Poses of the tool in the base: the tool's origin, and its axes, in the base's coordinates. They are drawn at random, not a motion.
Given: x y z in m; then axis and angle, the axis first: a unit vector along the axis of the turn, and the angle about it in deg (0 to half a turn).
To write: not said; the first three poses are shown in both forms.
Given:
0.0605 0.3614 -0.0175 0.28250 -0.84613 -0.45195 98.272
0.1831 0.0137 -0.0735 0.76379 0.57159 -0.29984 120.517
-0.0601 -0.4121 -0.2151 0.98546 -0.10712 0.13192 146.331
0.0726 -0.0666 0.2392 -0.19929 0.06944 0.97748 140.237
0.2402 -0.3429 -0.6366 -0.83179 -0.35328 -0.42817 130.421
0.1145 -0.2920 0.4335 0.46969 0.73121 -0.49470 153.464
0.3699 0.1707 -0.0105 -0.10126 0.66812 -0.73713 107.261
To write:
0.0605 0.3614 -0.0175 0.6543 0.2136 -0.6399 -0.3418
0.1831 0.0137 -0.0735 0.4961 0.6632 0.4963 -0.2603
-0.0601 -0.4121 -0.2151 0.2896 0.9432 -0.1025 0.1263
0.0726 -0.0666 0.2392 0.3401 -0.1874 0.0653 0.9192
0.2402 -0.3429 -0.6366 0.4193 -0.7551 -0.3207 -0.3887
0.1145 -0.2920 0.4335 0.2295 0.4572 0.7117 -0.4815
0.3699 0.1707 -0.0105 0.5930 -0.0815 0.5380 -0.5935

